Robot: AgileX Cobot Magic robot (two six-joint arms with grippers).
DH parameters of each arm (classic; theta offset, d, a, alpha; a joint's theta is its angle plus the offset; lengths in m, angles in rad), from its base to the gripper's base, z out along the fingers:
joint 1: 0 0.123 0 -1.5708
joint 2: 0.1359 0 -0.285 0
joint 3: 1.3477 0 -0.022 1.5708
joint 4: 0 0.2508 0 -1.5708
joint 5: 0 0 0.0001 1.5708
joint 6: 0 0.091 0 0
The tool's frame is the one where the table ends.
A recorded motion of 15 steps. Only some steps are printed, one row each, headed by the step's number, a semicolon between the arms.
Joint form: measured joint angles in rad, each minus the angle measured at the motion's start. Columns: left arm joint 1, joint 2, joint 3, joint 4, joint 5, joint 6; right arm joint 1, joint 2, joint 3, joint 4, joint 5, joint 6.
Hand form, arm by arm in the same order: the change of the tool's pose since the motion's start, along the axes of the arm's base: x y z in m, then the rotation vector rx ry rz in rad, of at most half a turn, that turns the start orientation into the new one. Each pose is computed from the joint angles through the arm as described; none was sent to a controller.
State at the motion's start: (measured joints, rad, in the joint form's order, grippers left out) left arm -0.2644 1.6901 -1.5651 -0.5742 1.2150 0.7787; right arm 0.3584 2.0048 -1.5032 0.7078 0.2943 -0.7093
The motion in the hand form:
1: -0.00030 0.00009 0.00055 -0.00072 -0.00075 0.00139; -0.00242 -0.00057 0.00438 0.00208 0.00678 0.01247
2: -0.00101 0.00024 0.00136 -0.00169 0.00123 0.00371; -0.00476 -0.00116 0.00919 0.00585 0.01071 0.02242
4: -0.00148 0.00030 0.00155 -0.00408 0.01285 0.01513; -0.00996 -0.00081 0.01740 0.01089 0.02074 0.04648
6: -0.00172 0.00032 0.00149 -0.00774 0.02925 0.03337; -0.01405 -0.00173 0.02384 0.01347 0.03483 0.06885
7: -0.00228 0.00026 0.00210 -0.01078 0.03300 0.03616; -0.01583 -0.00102 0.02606 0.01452 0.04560 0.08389
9: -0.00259 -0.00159 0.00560 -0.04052 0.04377 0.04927; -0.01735 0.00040 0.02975 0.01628 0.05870 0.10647
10: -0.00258 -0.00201 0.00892 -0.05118 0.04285 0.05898; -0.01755 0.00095 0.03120 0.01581 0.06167 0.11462
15: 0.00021 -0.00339 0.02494 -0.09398 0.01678 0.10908; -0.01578 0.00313 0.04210 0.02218 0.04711 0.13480
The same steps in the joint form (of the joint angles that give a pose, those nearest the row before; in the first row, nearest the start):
1: 0.0000 -0.0015 0.0000 0.0000 -0.0002 -0.0016; -0.0021 -0.0120 0.0000 -0.0018 0.0232 0.0000
2: 0.0000 -0.0040 0.0000 0.0000 0.0020 -0.0060; -0.0039 -0.0246 0.0000 -0.0018 0.0428 0.0000
4: 0.0000 -0.0048 0.0000 0.0000 0.0054 -0.0226; -0.0039 -0.0468 0.0000 -0.0031 0.0820 0.0000
6: 0.0000 -0.0048 0.0000 0.0000 0.0082 -0.0473; -0.0075 -0.0640 -0.0022 -0.0055 0.1236 0.0000
7: 0.0000 -0.0064 0.0000 -0.0023 0.0104 -0.0522; -0.0075 -0.0684 -0.0067 -0.0063 0.1480 0.0000
9: 0.0000 -0.0070 -0.0074 -0.0282 0.0119 -0.0694; -0.0075 -0.0711 -0.0201 -0.0079 0.1843 0.0000
10: 0.0000 -0.0086 -0.0162 -0.0340 0.0119 -0.0821; -0.0075 -0.0711 -0.0267 -0.0098 0.1966 0.0000
15: 0.0000 -0.0110 -0.0662 -0.0469 -0.0047 -0.1376; -0.0075 -0.0711 -0.0664 -0.0133 0.2274 0.0000

